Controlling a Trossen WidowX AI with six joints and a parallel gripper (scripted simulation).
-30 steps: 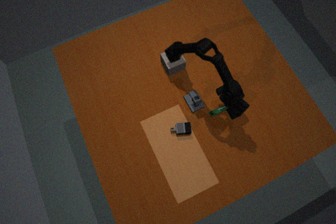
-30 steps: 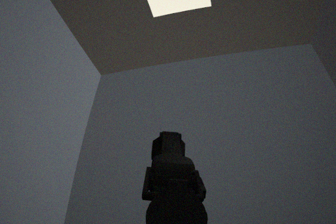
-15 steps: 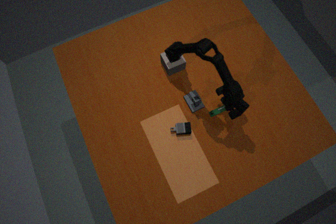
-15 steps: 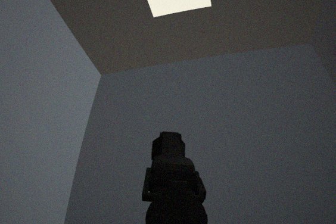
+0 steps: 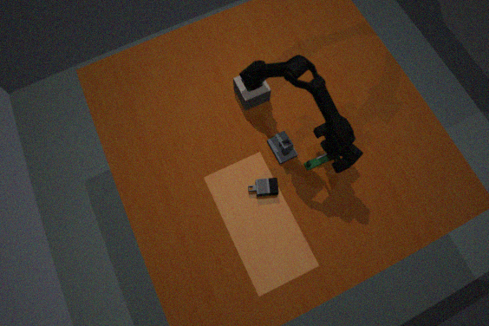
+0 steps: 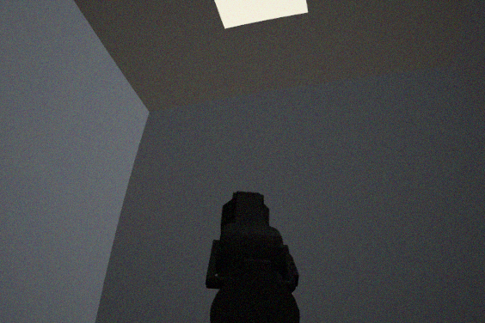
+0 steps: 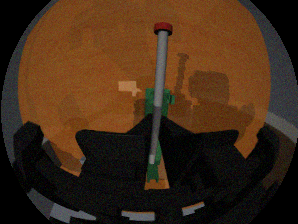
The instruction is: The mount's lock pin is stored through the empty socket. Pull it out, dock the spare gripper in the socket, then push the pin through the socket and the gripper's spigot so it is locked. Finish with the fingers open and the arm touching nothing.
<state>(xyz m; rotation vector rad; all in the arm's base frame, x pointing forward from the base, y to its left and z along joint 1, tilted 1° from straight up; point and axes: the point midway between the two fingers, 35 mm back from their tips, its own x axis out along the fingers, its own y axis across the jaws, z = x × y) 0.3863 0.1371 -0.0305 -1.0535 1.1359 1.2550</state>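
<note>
The flat green strip lies 4 cm to the right of my gripper tip. From my gripper tip the other things lie so: spare gripper 30 cm to the right; then grey mount 10 cm behind, 15 cm to the right, 3 cm above.
</note>
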